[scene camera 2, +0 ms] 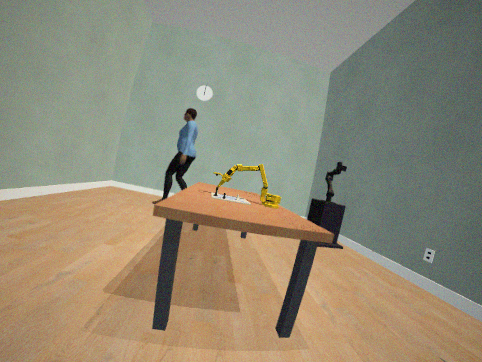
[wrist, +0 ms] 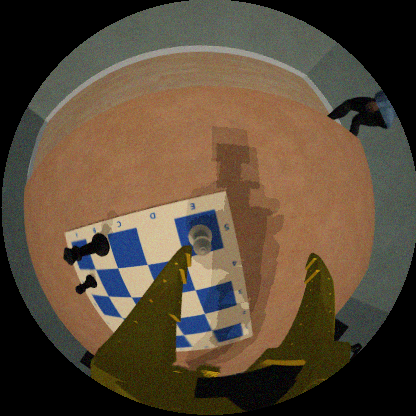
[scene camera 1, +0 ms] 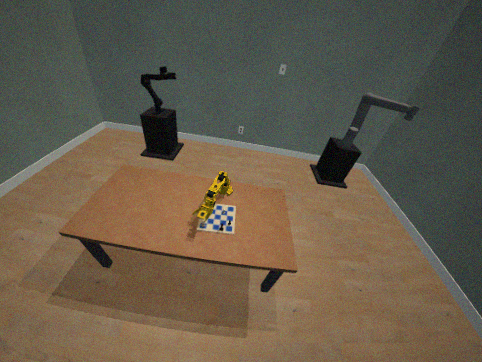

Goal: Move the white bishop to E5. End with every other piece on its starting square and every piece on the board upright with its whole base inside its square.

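Frame: origin at the arm's base, x ahead, y left, z up, level; millimetres.
Seen in the pictures: hand, tool point: [scene camera 2: 218,186] [wrist: 190,252] [scene camera 1: 204,221]; arm's base, link origin: [scene camera 2: 266,205] [wrist: 191,367] [scene camera 1: 225,192].
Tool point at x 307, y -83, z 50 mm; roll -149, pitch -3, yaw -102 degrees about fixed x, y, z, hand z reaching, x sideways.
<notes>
Pixels of each thing's middle, then the offset from my tool point to it. "pt": a spot on its surface instead.
- white bishop, body centre: [wrist: 200,241] 22 mm down, 1 mm back, 7 mm right
- tall black piece, body centre: [wrist: 83,250] [scene camera 1: 221,226] 18 mm down, 6 mm ahead, 103 mm left
- small black piece, body centre: [wrist: 84,285] [scene camera 1: 229,222] 28 mm down, 40 mm back, 145 mm left
- pale piece, surface spot: [scene camera 2: 238,198] pt 45 mm down, 138 mm back, 21 mm left
The white bishop [wrist: 201,239] is pale and see-through grey in the wrist view. It stands upright on the blue E5 corner square, and its base looks inside the square. The chessboard [wrist: 226,202] [scene camera 1: 234,207] lies flat on the table. My yellow gripper [wrist: 250,252] [scene camera 1: 201,216] is open, with a wide gap between its jaws and nothing held. The left jaw's tip is close beside the bishop in the wrist view; whether they touch is unclear. The right jaw is off the board's side. The bishop is too small to make out in scene camera 1.
A tall black piece [wrist: 87,249] [scene camera 1: 221,227] and a small black piece [wrist: 86,284] [scene camera 1: 229,223] stand at the board's far-left part in the wrist view. A pale piece [scene camera 2: 238,198] shows faintly on the board in scene camera 2. The left jaw hides several squares.
</notes>
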